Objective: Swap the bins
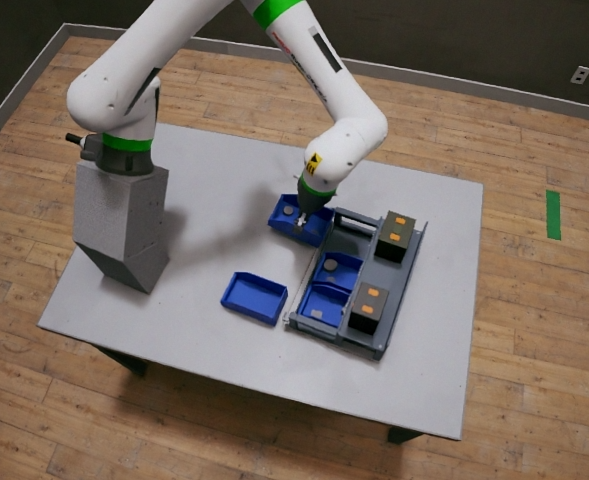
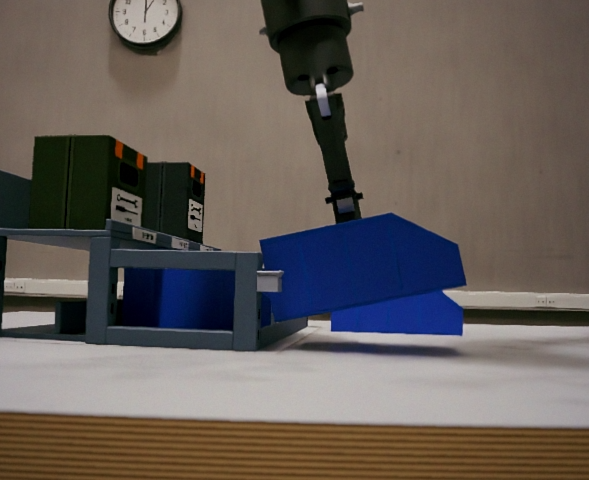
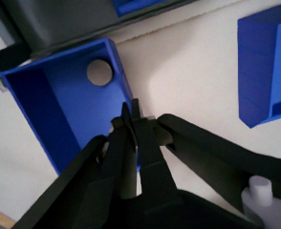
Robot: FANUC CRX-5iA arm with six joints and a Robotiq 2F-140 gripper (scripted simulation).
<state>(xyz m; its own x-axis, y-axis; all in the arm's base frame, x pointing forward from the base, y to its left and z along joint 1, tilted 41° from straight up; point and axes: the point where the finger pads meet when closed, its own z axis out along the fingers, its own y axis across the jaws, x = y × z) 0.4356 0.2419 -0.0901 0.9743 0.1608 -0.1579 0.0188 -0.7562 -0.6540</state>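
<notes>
My hand is 200 mm short of the grey shelf, 60 mm to the left of it and 50 mm above it.
</notes>
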